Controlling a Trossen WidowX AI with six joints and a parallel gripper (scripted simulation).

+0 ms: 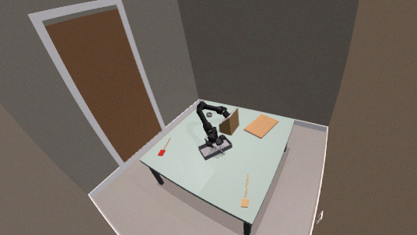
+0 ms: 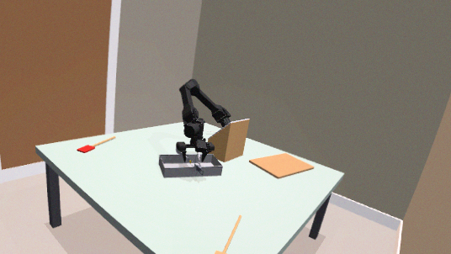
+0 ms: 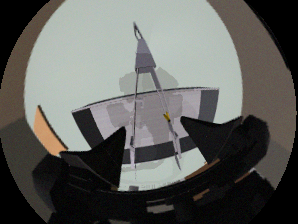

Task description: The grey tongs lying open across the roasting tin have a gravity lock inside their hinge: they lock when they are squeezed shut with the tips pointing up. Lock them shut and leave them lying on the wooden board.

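The roasting tin is 3 cm to the right of my gripper tip, 3 cm below it and 2 cm behind it. The rest, counted from my gripper tip: wooden board 52 cm behind, 29 cm to the left, 5 cm below.
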